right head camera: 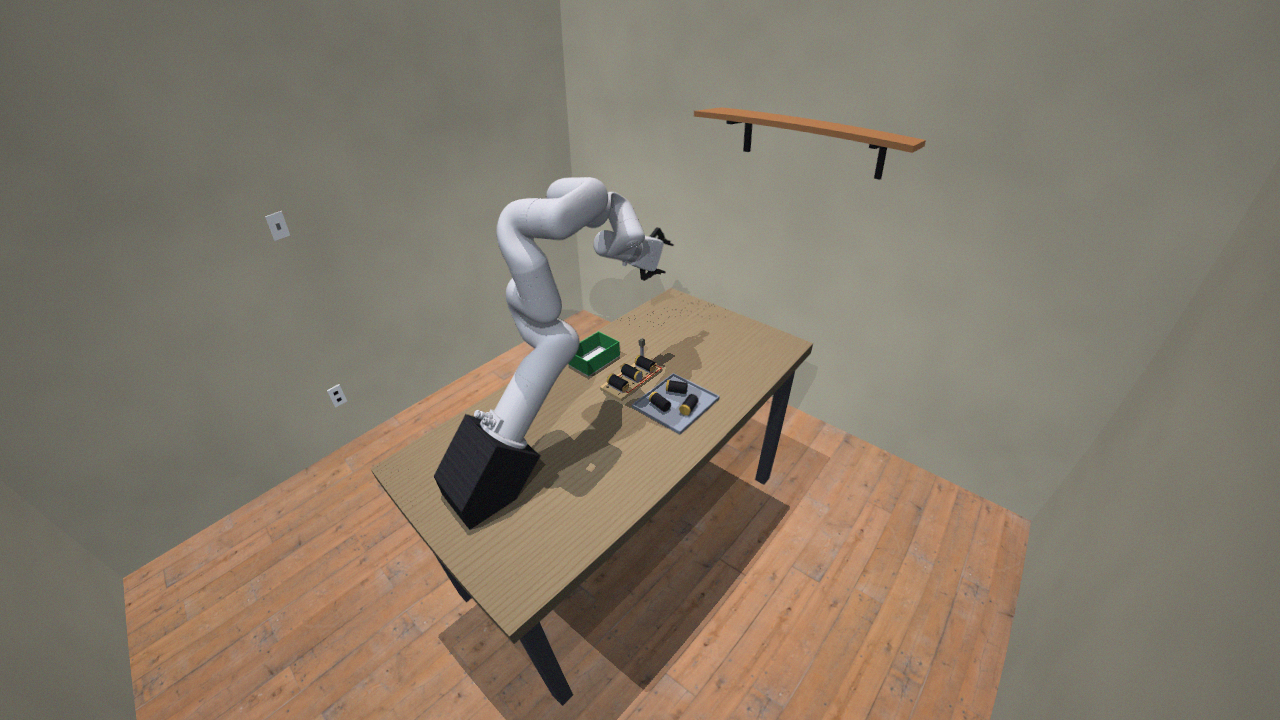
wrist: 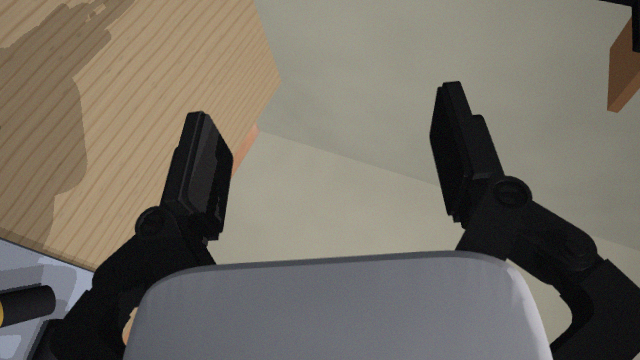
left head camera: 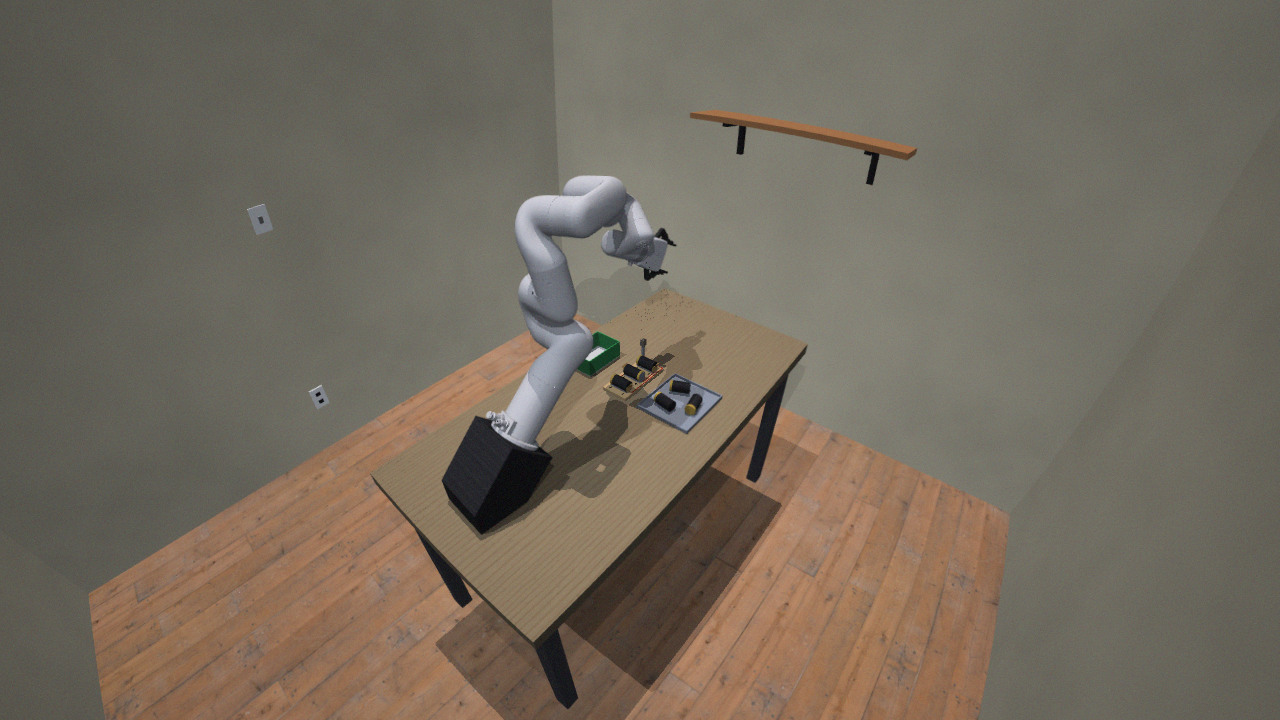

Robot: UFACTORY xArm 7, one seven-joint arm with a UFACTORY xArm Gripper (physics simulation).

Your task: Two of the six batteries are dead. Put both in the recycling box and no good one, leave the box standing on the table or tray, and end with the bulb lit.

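Pixels of known places: gripper, between the fingertips: (right head camera: 666,257) (wrist: 323,121) (left head camera: 668,258); arm's base, origin of its link: (right head camera: 503,435) (left head camera: 514,436).
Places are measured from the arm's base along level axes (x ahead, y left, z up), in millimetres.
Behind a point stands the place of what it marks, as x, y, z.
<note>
My gripper (left head camera: 670,257) {697, 249, 183} (right head camera: 667,257) {697, 249, 183} (wrist: 323,121) {697, 249, 183} is open and empty, high above the table's far end. Three black batteries (left head camera: 633,371) {470, 137, -103} (right head camera: 631,371) {472, 134, -102} lie side by side in the wooden holder (left head camera: 617,393) {389, 112, -135} (right head camera: 614,392) {393, 114, -135}. Three more, a left one (left head camera: 664,402) {460, -25, -114} (right head camera: 659,402) {460, -26, -113}, a back one (left head camera: 680,386) {547, 1, -114} (right head camera: 677,386) {549, 0, -113} and a right one (left head camera: 693,403) {519, -85, -108} (right head camera: 688,404) {519, -87, -109}, lie on the grey-blue tray (left head camera: 684,421) {473, -100, -142} (right head camera: 677,422) {468, -100, -142} (wrist: 75,280) {609, -44, -142}. The green box (left head camera: 604,359) {445, 258, -115} (right head camera: 604,360) {449, 259, -122} stands upright on the table, pale inside. The small bulb post (left head camera: 642,343) {554, 196, -63} (right head camera: 641,343) {555, 194, -62} looks dark.
The wooden table (left head camera: 572,555) {-24, -273, -144} (right head camera: 554,546) {-17, -257, -145} carries the arm's black base (left head camera: 492,474) {-96, -78, 2} (right head camera: 483,470) {-86, -89, 9} at its near end. A wall shelf (left head camera: 805,132) (right head camera: 810,126) (wrist: 620,75) is beyond the gripper. The arm's lower links are beside the box and partly overlap it in the left head view.
</note>
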